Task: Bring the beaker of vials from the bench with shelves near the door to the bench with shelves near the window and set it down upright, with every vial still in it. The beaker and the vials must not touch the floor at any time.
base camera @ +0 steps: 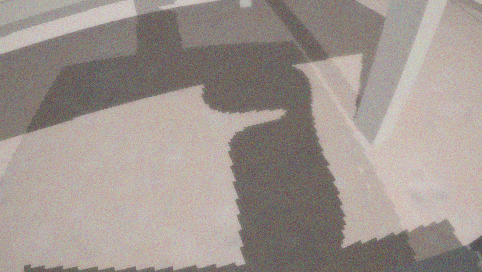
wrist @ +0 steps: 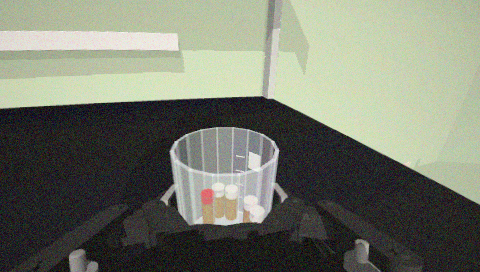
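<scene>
The clear beaker is upright in the middle of the wrist view, its rim open toward the camera. Inside stand several vials: one with a red cap and others with white caps, amber below. My gripper is shut on the beaker, with a fingertip on each side of its wall. The beaker is over or on a black bench top; its base is hidden by the gripper, so I cannot tell whether it touches. The beaker does not show in the base camera view.
In the wrist view a white shelf runs along the pale green wall at the left, and a grey upright post stands at the bench's back corner. In the base camera view a grey bench leg stands at the right on the shadowed floor.
</scene>
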